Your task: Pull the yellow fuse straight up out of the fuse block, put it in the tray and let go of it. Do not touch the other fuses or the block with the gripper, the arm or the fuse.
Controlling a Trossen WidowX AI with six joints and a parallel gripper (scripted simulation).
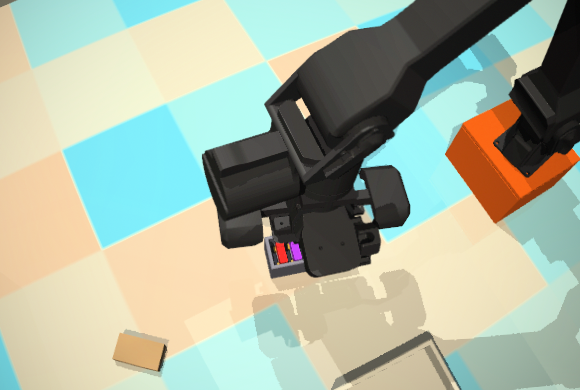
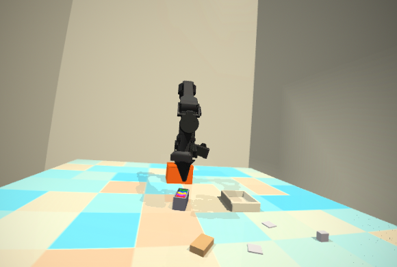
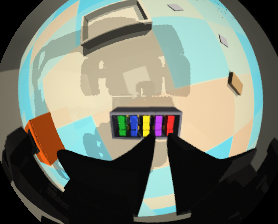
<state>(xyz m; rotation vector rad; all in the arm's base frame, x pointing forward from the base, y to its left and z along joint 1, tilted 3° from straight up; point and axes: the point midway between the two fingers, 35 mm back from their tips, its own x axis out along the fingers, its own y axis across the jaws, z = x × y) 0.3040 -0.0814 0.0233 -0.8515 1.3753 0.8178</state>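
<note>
My gripper tip is now 2 cm past the yellow fuse and 6 cm above it. Round my gripper tip: small grey cube: 28 cm ahead, 29 cm to the left, 7 cm below; then tan flat block: 22 cm ahead, 2 cm to the right, 8 cm below; then beige tray: 2 cm ahead, 21 cm to the left, 8 cm below.
</note>
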